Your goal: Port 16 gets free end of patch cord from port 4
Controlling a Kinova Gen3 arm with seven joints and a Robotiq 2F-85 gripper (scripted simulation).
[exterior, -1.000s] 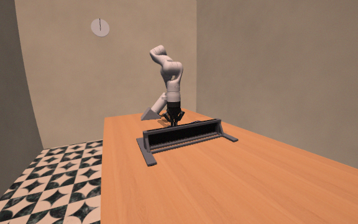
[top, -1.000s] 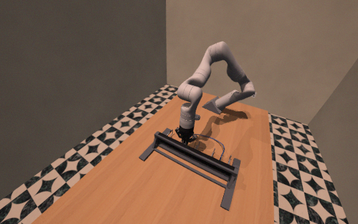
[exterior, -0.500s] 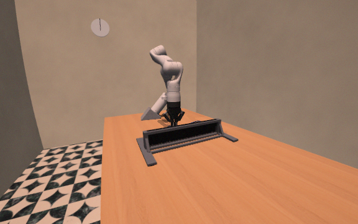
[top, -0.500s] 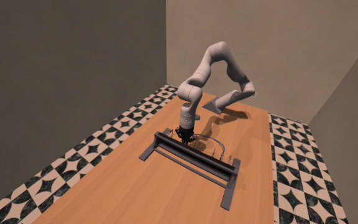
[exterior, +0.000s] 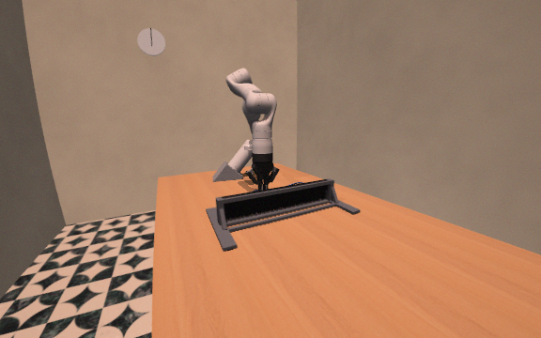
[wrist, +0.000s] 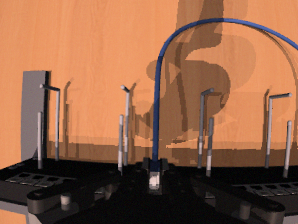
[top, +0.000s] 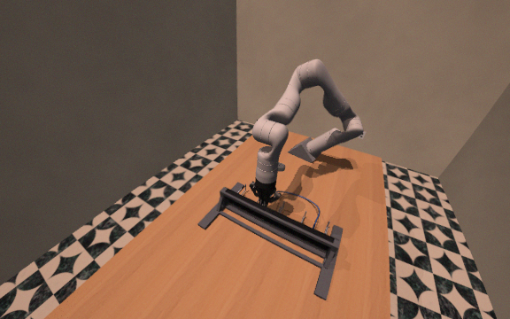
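Now: hand 10 mm short of the patch cord plug and 10 mm above it.
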